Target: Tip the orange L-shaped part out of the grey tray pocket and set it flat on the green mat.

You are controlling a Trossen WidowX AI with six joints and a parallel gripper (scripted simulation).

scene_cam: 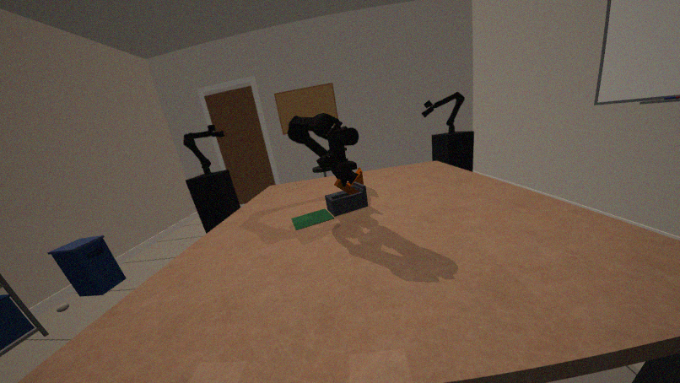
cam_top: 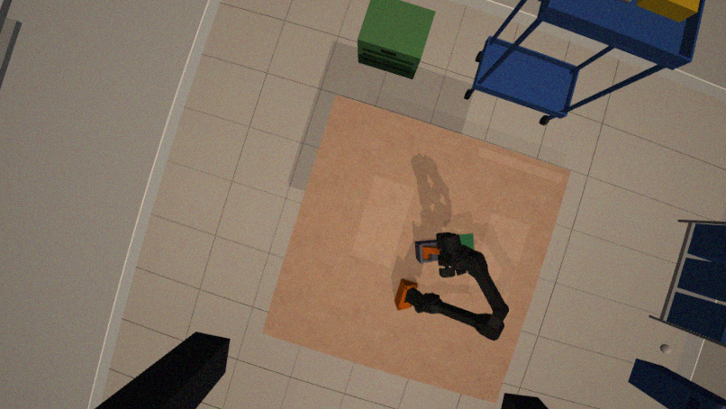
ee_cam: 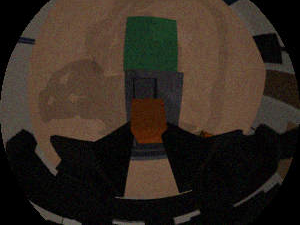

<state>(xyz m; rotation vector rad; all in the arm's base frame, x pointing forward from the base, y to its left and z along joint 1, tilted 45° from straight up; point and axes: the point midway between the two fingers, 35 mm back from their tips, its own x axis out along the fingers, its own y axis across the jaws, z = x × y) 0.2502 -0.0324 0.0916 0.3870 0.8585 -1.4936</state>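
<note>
My gripper tip is 20 mm short of the green mat, 140 mm to the left of it and 120 mm above it. Also, from my gripper tip: orange L-shaped part: 20 mm behind, 30 mm to the left, 30 mm below.
</note>
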